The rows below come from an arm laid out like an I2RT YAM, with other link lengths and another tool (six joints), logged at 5 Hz.
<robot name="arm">
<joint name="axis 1" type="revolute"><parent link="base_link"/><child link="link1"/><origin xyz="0 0 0.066" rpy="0 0 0"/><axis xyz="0 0 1"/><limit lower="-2.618" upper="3.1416"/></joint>
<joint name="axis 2" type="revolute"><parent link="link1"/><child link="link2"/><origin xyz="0.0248 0.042 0.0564" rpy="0 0 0"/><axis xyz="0 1 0"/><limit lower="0" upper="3.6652"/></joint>
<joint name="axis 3" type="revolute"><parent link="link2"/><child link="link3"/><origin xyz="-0.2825 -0.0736 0" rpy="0 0 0"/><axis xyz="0 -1 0"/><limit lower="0" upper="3.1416"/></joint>
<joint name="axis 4" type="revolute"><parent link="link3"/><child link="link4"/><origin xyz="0.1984 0.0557 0.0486" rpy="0 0 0"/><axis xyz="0 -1 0"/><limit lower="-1.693" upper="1.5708"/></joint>
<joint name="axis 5" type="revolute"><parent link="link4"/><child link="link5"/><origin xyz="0.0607 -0.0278 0.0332" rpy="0 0 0"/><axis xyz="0 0 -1"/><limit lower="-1.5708" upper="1.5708"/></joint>
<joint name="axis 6" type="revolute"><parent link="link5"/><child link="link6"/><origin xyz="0.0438 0 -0.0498" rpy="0 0 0"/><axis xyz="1 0 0"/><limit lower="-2.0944" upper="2.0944"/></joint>
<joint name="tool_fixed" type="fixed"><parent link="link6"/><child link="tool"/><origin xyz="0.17 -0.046 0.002" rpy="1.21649 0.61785 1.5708"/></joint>
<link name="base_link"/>
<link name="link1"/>
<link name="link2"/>
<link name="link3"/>
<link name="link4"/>
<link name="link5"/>
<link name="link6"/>
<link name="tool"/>
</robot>
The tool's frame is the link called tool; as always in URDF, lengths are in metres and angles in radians.
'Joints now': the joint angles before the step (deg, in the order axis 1, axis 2, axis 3, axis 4, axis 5, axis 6). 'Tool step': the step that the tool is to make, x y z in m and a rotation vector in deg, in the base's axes. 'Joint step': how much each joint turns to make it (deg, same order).
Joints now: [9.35 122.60 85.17 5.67 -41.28 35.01]
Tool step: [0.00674 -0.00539 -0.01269 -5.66 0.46 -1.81]
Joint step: [1.43 1.37 3.52 -5.81 5.74 -3.55]
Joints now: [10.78 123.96 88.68 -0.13 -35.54 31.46]
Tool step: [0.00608 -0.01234 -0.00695 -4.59 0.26 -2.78]
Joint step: [0.64 0.53 2.12 -3.73 5.40 -1.84]
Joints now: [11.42 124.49 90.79 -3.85 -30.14 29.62]
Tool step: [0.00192 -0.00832 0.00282 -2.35 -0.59 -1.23]
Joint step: [0.10 -0.61 0.59 -1.68 2.54 -1.25]
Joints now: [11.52 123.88 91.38 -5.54 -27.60 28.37]
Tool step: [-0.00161 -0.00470 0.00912 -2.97 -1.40 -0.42]
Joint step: [0.69 -1.63 0.13 -1.90 2.84 -2.04]
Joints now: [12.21 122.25 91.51 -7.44 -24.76 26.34]
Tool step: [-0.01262 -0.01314 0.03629 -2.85 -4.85 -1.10]
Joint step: [0.35 -7.24 -4.79 0.73 3.44 -2.40]
